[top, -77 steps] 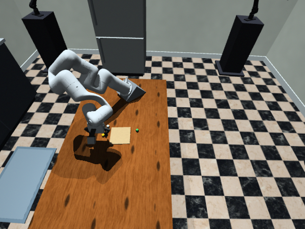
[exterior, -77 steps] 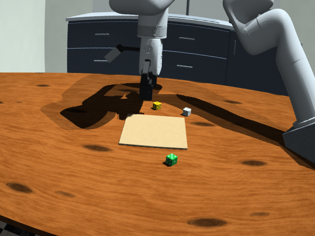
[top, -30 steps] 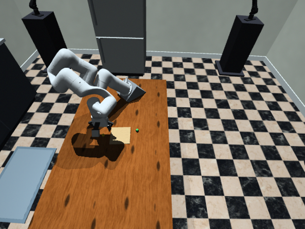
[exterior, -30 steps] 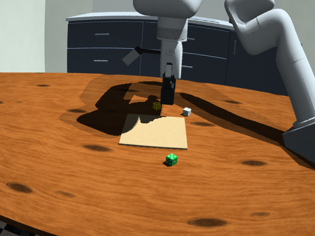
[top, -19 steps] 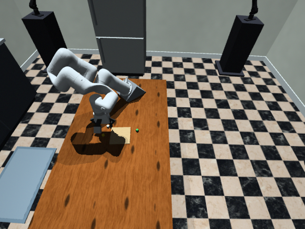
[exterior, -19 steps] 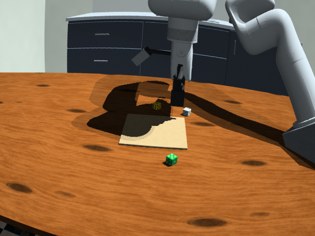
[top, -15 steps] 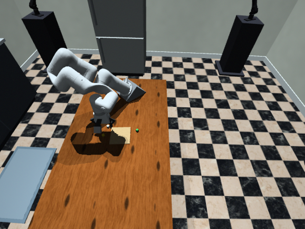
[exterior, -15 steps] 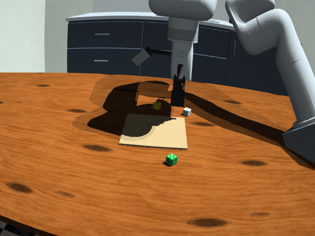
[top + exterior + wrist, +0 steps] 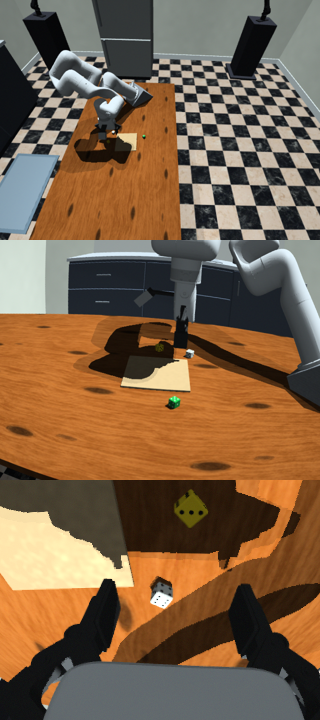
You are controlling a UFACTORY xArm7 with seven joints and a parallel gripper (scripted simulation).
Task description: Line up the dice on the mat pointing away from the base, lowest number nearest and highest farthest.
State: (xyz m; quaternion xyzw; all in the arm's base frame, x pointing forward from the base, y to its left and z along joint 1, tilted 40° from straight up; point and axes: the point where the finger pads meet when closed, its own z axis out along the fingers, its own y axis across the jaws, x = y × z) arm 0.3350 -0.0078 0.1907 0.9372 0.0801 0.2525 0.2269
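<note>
My gripper is now 4 cm above the white die, 3 cm past it and 1 cm to the right of it. Round my hand: yellow die 5 cm ahead, 4 cm below, 1 cm to the right; then tan mat 11 cm to the left, 4 cm below, 4 cm ahead; then green die 23 cm to the left, 4 cm below, 1 cm behind.
</note>
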